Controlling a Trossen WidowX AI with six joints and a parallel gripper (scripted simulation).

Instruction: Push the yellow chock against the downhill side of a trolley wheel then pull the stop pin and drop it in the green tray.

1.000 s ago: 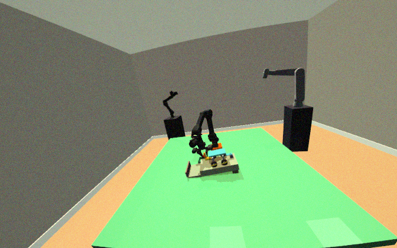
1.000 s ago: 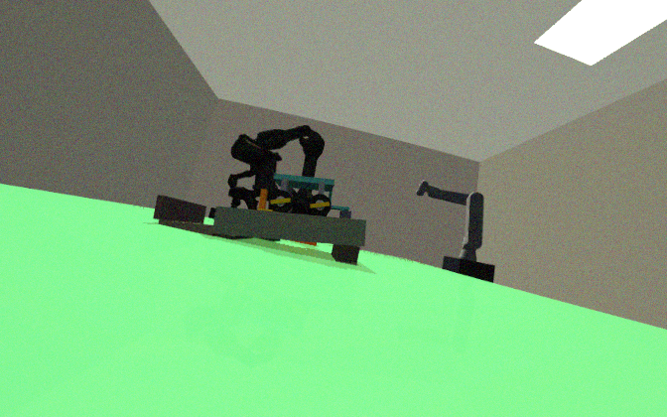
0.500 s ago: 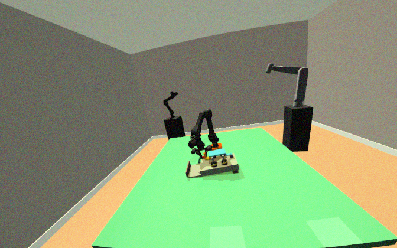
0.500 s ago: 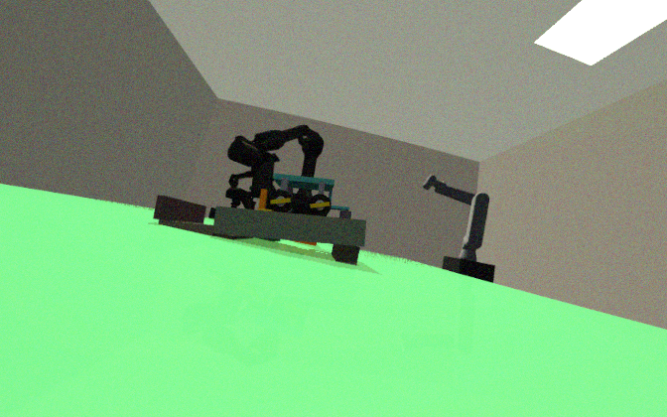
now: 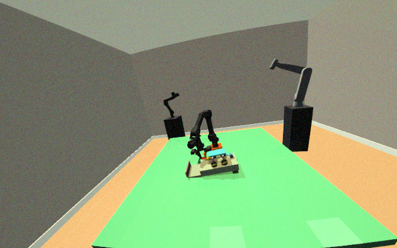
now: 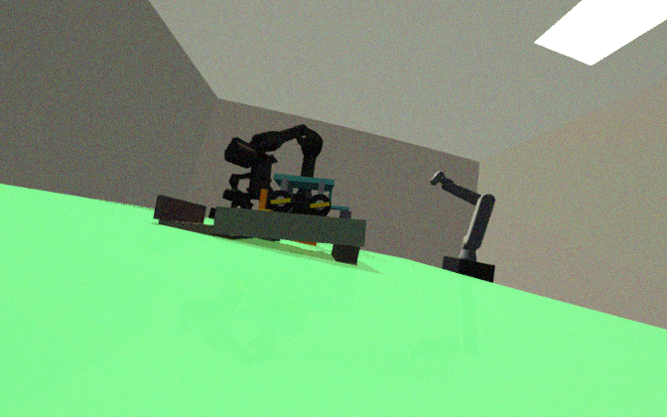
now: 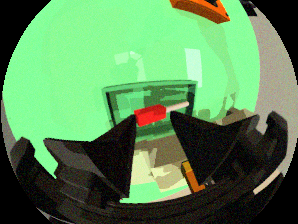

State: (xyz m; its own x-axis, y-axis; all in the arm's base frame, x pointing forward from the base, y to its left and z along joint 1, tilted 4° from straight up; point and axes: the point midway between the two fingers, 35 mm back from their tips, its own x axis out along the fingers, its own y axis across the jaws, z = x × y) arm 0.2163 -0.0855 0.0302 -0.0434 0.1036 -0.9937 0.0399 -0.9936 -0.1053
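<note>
Right now my gripper tip is 2 cm to the right of the stop pin and 1 cm above it. Also, from my gripper tip: trolley 15 cm to the left, 11 cm ahead, 8 cm above; brown stop block 15 cm ahead, 10 cm to the right.
</note>
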